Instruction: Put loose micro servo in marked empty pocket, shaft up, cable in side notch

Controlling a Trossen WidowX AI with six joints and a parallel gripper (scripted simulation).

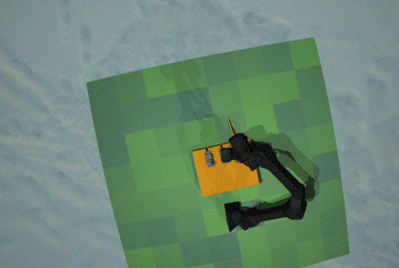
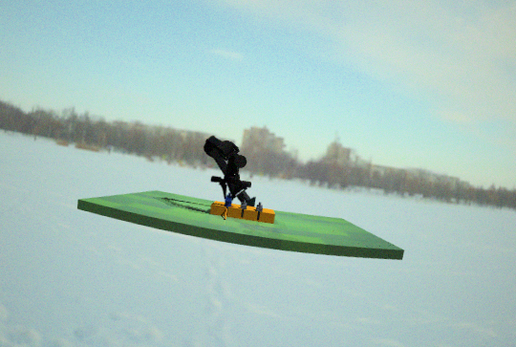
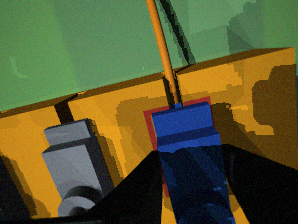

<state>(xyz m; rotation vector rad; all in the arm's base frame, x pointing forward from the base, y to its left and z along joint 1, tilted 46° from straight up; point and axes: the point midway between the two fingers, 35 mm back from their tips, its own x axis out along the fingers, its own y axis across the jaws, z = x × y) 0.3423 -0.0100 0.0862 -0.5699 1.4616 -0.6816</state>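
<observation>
Now: the orange deck 130 mm behind my gripper tip, 70 mm to the left of it and 50 mm below it.
</observation>
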